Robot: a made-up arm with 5 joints. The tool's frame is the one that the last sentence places.
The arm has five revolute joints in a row. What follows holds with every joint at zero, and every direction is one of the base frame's.
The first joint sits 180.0 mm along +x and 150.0 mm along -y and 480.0 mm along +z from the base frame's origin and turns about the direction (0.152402, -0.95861, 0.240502), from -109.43 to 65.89 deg.
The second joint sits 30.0 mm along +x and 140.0 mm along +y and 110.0 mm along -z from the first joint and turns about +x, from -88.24 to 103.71 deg.
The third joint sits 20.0 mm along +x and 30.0 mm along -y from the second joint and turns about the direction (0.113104, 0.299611, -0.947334), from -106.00 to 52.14 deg.
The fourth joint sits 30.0 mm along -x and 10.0 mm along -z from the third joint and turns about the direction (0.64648, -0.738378, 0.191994), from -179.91 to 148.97 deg.
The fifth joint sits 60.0 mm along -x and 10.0 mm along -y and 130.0 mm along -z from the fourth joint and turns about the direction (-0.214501, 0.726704, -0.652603), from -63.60 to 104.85 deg.
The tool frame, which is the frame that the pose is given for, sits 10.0 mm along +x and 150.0 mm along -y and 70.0 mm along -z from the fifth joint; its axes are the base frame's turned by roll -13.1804, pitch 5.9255 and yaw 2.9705 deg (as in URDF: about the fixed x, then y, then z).
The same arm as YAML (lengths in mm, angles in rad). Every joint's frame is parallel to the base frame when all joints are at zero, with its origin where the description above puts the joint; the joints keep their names.
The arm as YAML. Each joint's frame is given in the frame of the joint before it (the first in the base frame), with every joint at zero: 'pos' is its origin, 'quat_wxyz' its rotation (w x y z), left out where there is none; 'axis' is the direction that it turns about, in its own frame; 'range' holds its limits. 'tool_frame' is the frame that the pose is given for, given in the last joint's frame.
length_unit: mm
angle_unit: rad
joints:
  - joint: joint 1
    pos: [180.0, -150.0, 480.0]
    axis: [0.152402, -0.95861, 0.240502]
    range: [-1.9099, 1.15]
  - joint: joint 2
    pos: [30.0, 140.0, -110.0]
    axis: "+x"
    range: [-1.5401, 1.8101]
  - joint: joint 3
    pos: [20.0, -30.0, 0.0]
    axis: [0.113104, 0.299611, -0.947334]
    range: [-1.85, 0.91]
  - joint: joint 4
    pos: [-30.0, 0.0, -10.0]
    axis: [0.64648, -0.738378, 0.191994]
    range: [-3.14, 2.6]
  - joint: joint 5
    pos: [-60.0, -10.0, -130.0]
    axis: [-0.214501, 0.726704, -0.652603]
    range: [-1.11, 1.83]
tool_frame:
  pos: [10.0, -150.0, -70.0]
  quat_wxyz: [0.991578, -0.115906, 0.048357, 0.031644]

